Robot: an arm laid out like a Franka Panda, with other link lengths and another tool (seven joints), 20 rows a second.
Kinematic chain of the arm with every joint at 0, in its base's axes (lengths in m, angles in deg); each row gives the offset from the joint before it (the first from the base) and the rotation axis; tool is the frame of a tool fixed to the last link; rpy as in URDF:
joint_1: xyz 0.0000 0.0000 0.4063 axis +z
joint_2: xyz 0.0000 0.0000 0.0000 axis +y
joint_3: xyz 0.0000 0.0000 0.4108 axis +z
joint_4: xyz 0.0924 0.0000 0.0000 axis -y
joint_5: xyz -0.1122 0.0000 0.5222 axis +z
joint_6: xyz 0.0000 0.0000 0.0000 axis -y
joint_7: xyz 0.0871 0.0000 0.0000 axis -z
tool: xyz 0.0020 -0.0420 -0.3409 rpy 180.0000 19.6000 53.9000
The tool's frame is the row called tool.
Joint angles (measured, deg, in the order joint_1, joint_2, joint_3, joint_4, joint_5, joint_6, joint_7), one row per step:
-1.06 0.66 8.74 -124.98 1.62 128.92 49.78
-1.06 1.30 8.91 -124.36 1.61 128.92 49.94
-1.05 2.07 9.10 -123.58 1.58 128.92 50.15
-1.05 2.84 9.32 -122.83 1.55 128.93 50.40
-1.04 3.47 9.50 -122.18 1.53 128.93 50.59
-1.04 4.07 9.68 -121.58 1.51 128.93 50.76
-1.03 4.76 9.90 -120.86 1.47 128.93 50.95
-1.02 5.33 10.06 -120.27 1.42 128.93 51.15
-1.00 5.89 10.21 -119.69 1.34 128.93 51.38
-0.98 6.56 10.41 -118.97 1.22 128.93 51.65
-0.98 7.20 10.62 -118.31 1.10 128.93 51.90
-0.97 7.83 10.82 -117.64 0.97 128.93 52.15
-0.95 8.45 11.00 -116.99 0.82 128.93 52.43
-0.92 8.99 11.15 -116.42 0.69 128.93 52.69
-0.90 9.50 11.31 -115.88 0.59 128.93 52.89
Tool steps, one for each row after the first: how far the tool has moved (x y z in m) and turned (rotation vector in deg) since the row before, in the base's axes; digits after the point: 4 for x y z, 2 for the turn. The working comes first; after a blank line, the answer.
Tool pose at each row, in the base's axes (x y z in m, rotation vector in deg; the steps are taken from these numbers as rounded here):
0.6592 0.0668 0.2653 177.00 17.07 -25.42
0.6633 0.0696 0.2640 177.09 17.12 -25.46
0.6684 0.0730 0.2628 177.20 17.17 -25.46
0.6733 0.0766 0.2612 177.32 17.18 -25.50
0.6775 0.0797 0.2602 -177.28 -17.21 25.46
0.6814 0.0827 0.2591 -177.18 -17.25 25.45
0.6860 0.0864 0.2580 -177.07 -17.34 25.39
0.6898 0.0892 0.2570 -176.99 -17.34 25.34
0.6935 0.0919 0.2561 -176.93 -17.31 25.30
0.6982 0.0953 0.2551 -176.88 -17.33 25.21
0.7024 0.0984 0.2539 -176.83 -17.36 25.17
0.7067 0.1016 0.2529 -176.78 -17.39 25.10
0.7108 0.1046 0.2518 -176.75 -17.38 25.04
0.7143 0.1073 0.2508 -176.72 -17.35 24.98
0.7177 0.1101 0.2499 -176.67 -17.39 24.92

0.0041 0.0028 -0.0013 0.10 0.03 0.01
0.0051 0.0034 -0.0012 0.12 0.00 0.01
0.0049 0.0036 -0.0016 0.12 0.03 -0.02
0.0042 0.0031 -0.0010 0.11 -0.01 0.01
0.0039 0.0030 -0.0011 0.10 0.01 0.02
0.0046 0.0037 -0.0011 0.12 -0.02 0.05
0.0038 0.0028 -0.0010 0.09 -0.02 -0.01
0.0037 0.0027 -0.0009 0.07 -0.01 -0.02
0.0047 0.0034 -0.0010 0.07 -0.05 0.01
0.0042 0.0031 -0.0012 0.06 -0.02 0.01
0.0043 0.0032 -0.0010 0.06 -0.03 0.01
0.0041 0.0030 -0.0011 0.04 -0.03 -0.01
0.0035 0.0027 -0.0010 0.04 -0.03 -0.02
0.0034 0.0028 -0.0009 0.06 -0.03 0.02

